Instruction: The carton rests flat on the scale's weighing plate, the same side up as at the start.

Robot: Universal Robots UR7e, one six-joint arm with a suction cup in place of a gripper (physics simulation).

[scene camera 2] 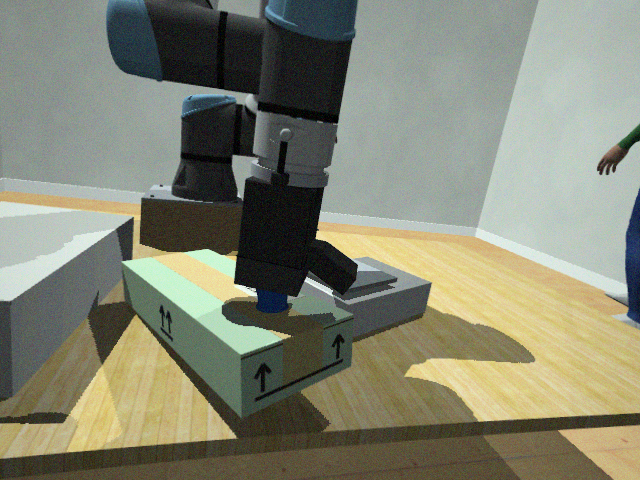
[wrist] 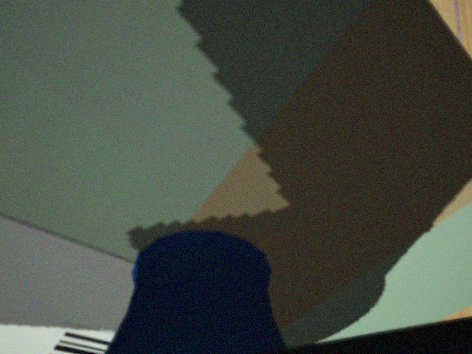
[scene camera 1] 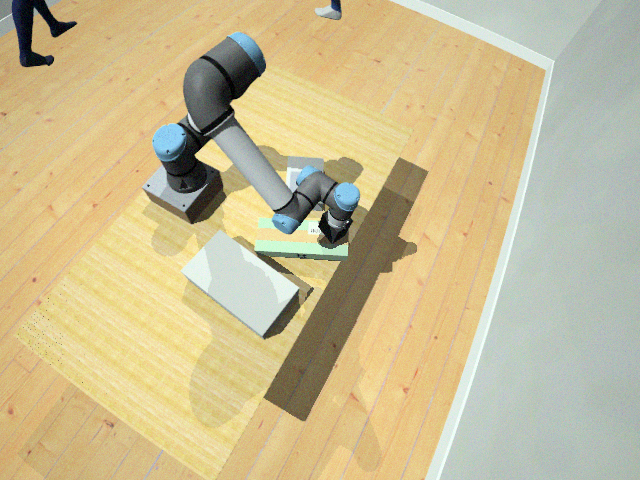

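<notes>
I can see a large block point(scene camera 2: 67, 261), and the large block point(scene camera 1: 253, 292) is there from another view too, though in the wrist view the large block is out of frame. A grey scale point(scene camera 2: 381, 295) is also in the scene. I find the grey scale point(scene camera 1: 296, 164) again from elsewhere, while in the wrist view the grey scale is out of frame. My own suction cup point(wrist: 196, 284) is visible as well.
</notes>
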